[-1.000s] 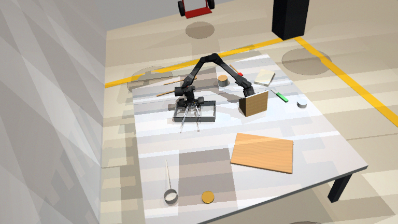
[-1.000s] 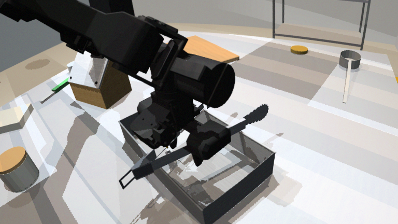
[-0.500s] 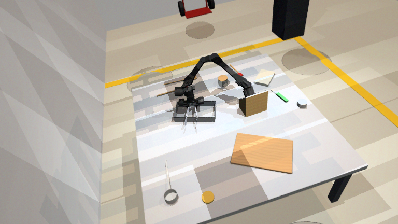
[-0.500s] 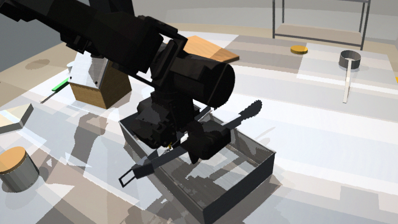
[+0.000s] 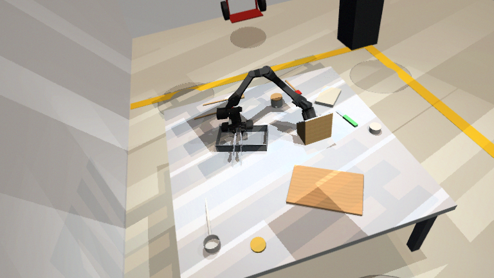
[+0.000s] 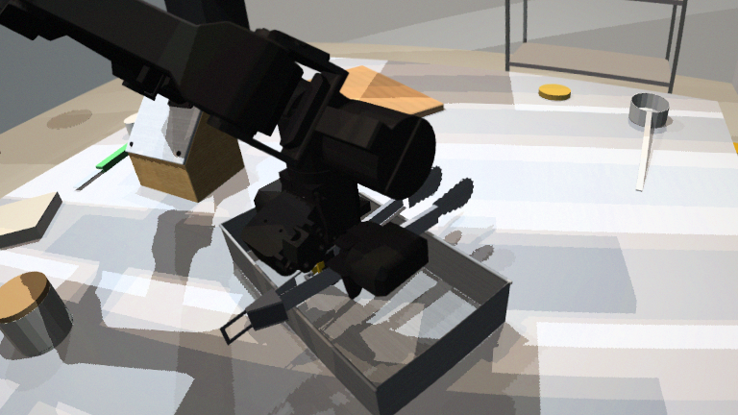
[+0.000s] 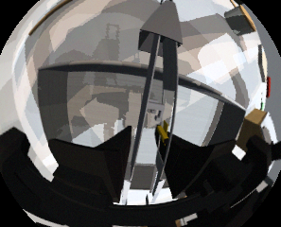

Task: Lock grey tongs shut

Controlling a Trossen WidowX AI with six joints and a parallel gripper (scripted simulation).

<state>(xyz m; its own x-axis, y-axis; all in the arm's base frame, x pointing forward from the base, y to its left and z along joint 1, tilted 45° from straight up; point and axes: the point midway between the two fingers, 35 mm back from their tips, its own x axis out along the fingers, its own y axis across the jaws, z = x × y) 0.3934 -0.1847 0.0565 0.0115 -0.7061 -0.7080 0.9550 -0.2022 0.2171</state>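
Right now my gripper tip is 10 mm past the roasting tin and 30 mm to the right of it. From my gripper tip the other things lie so: green-handled tool (660 mm behind, 100 mm to the left, 20 mm below); cream block (670 mm behind, 130 mm to the right, 20 mm below); wooden board (310 mm behind, 530 mm to the left, 20 mm below).
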